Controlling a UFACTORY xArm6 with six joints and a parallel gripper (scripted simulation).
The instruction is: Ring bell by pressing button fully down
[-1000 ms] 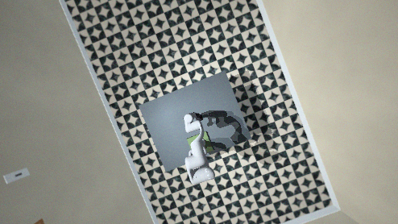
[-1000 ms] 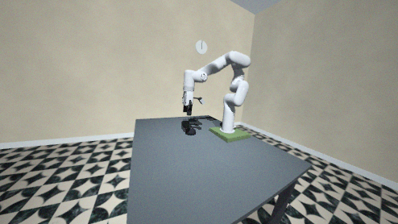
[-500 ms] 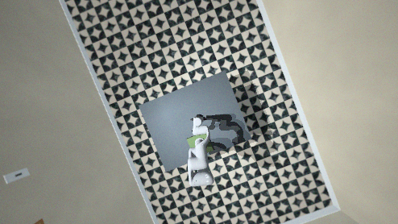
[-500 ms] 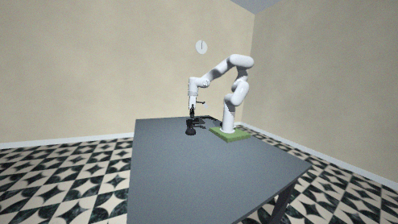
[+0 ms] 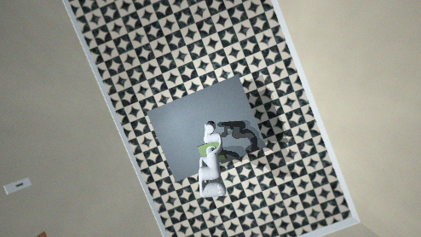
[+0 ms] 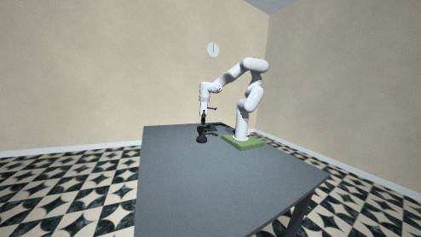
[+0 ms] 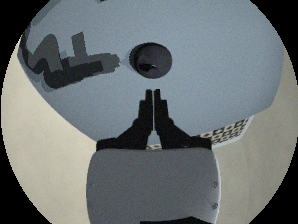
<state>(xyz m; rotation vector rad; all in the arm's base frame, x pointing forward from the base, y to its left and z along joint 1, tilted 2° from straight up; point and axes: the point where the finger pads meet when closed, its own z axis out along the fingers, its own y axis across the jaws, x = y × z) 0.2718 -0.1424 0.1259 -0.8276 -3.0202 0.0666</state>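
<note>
My hand is 11 cm above the bell.
</note>
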